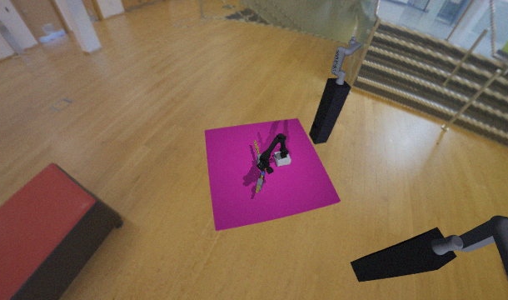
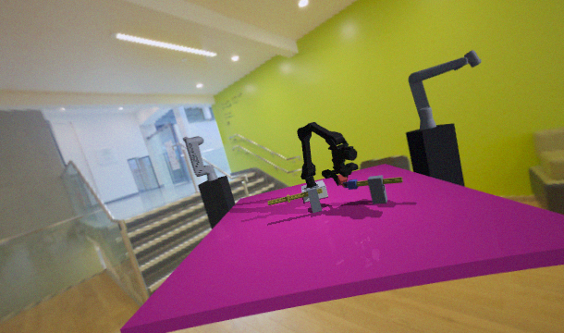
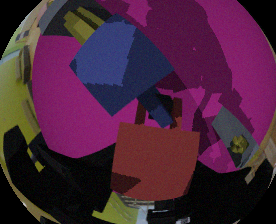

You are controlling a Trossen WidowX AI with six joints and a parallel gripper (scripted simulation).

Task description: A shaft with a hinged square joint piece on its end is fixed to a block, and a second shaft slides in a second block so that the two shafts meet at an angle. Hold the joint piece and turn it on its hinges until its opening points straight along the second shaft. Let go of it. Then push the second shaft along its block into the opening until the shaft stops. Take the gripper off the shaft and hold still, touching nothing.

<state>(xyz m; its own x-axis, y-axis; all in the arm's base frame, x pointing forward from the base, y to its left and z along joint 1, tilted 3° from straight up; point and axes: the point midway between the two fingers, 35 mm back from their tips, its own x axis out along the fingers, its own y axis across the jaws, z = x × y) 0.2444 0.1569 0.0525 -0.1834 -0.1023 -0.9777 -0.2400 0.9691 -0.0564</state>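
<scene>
My gripper tip is now 2 cm short of the dark red square joint piece and 3 cm below it.
</scene>
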